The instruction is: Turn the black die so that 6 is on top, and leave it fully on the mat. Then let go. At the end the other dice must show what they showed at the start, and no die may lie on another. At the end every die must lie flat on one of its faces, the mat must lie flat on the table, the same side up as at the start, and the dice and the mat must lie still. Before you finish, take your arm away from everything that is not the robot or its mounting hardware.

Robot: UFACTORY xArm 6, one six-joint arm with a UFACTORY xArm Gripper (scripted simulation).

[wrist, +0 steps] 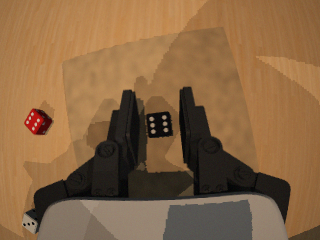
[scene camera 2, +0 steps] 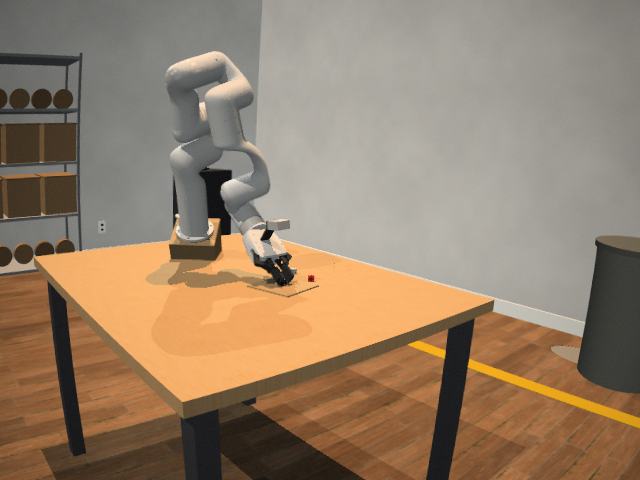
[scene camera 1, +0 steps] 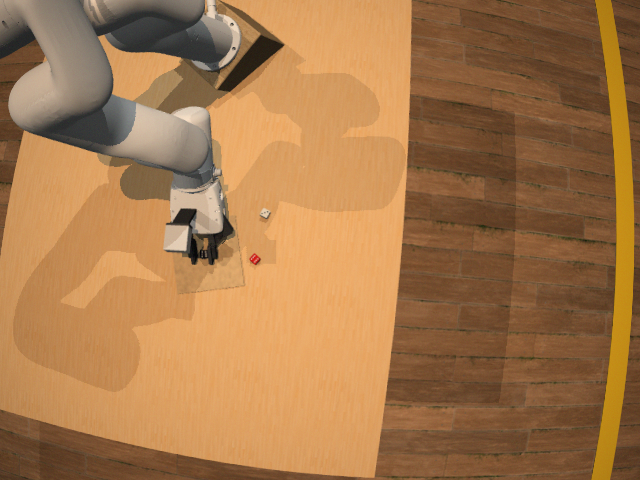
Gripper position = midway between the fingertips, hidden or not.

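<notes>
A tan mat [scene camera 1: 226,271] is part of the scene, and the wrist view shows that mat [wrist: 156,68] too. The gripper [scene camera 1: 203,260] is visible as well, with the wrist view also showing the gripper [wrist: 158,104] and scene camera 2 likewise showing the gripper [scene camera 2: 286,280].
</notes>
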